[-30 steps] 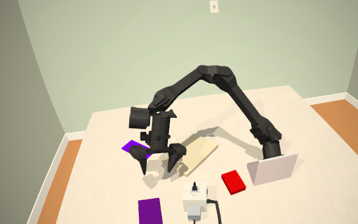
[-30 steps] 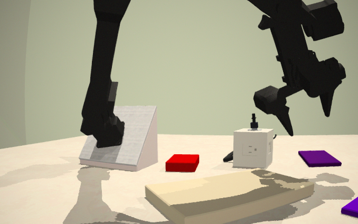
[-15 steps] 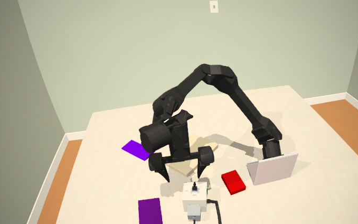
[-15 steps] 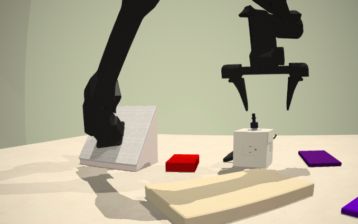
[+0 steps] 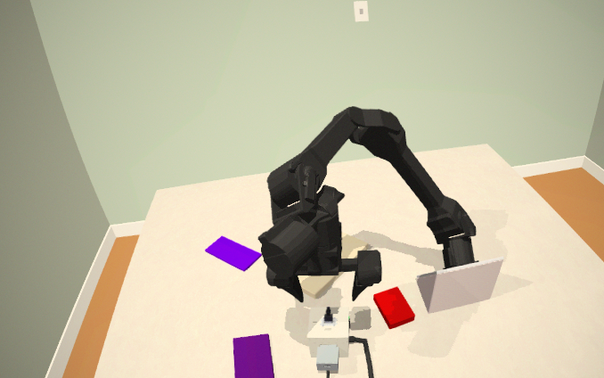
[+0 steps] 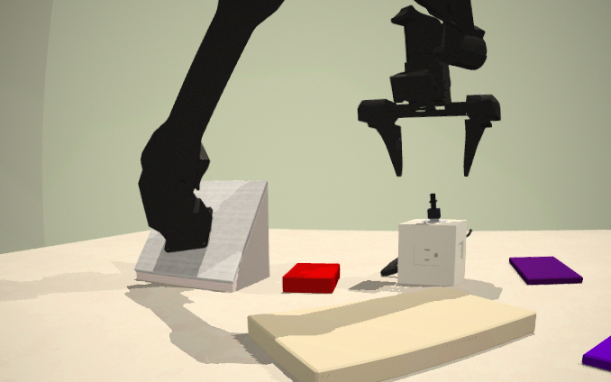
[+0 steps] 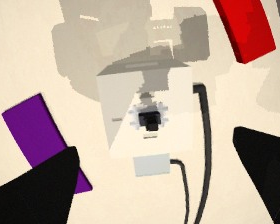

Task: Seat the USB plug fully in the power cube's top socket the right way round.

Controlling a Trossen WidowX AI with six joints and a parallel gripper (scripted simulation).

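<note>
The USB plug is 4 cm below my gripper tip. Round my gripper tip: socket (7 cm below, 1 cm to the left); cream board (24 cm to the right, 13 cm below, 4 cm behind); red block (15 cm behind, 13 cm below, 3 cm to the right).
</note>
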